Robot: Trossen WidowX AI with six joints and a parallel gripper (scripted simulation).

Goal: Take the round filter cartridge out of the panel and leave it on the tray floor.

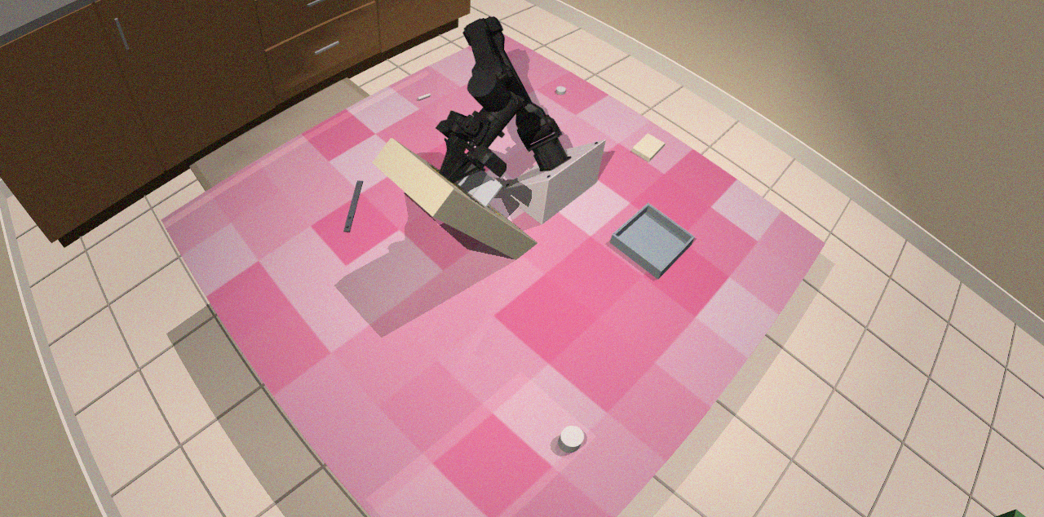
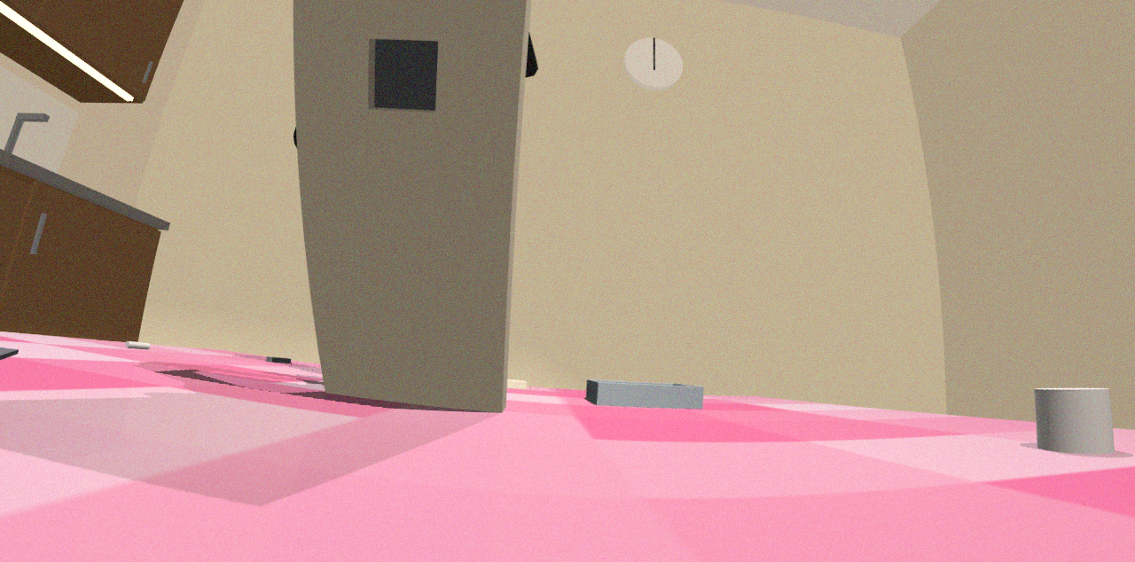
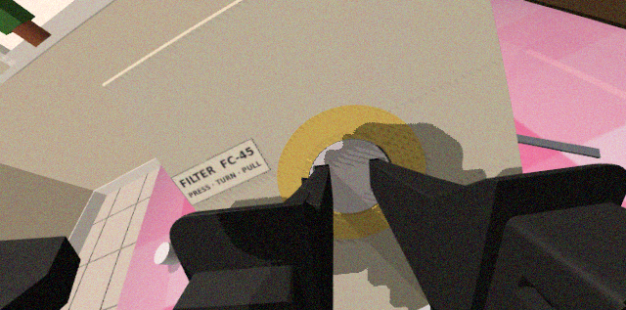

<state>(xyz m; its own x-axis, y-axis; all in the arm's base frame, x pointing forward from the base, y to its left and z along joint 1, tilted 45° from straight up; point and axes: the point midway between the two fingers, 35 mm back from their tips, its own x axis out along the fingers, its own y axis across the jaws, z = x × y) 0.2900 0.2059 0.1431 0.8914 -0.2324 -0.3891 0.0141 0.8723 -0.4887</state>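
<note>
Right now the grey tray is 450 mm behind my gripper tip, 220 mm to the left of it and 270 mm below it. The rest, counted from my gripper tip: white round filter cartridge 10 mm ahead, 10 mm below; then beige pad 690 mm behind, 30 mm to the right, 270 mm below.
</note>
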